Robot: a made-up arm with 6 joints.
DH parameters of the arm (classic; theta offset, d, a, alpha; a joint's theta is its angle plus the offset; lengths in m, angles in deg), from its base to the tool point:
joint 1: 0 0.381 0 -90
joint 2: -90 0 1.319 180
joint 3: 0 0 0 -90
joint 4: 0 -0.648 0 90
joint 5: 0 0.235 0 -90
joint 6: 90 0 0 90
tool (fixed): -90 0 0 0
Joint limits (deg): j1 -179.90..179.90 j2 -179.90..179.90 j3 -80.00..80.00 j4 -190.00..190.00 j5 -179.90..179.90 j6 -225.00..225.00
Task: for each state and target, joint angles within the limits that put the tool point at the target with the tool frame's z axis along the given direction. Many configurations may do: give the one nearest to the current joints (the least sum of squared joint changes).
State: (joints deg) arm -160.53 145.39 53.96 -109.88 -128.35 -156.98
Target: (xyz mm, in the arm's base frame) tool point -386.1 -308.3 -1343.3 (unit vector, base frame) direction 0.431 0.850 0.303
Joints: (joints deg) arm -151.88 145.78 52.31 -112.49 -162.52 -148.13
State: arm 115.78 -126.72 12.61 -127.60 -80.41 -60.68
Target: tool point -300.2 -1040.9 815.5 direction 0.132 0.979 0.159
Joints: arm 75.78 -99.53 -8.27 -98.66 -74.92 -81.82
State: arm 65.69 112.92 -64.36 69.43 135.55 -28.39
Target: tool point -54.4 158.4 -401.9 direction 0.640 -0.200 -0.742
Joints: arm 87.33 143.57 -79.63 105.23 154.31 -27.63
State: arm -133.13 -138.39 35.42 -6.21 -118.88 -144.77
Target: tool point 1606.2 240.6 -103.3 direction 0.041 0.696 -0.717
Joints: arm -179.75 -127.67 20.28 6.42 -148.01 -130.37
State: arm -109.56 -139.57 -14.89 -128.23 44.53 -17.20
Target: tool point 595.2 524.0 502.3 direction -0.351 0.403 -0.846
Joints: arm -130.76 -105.71 -43.23 -117.55 51.77 -2.42
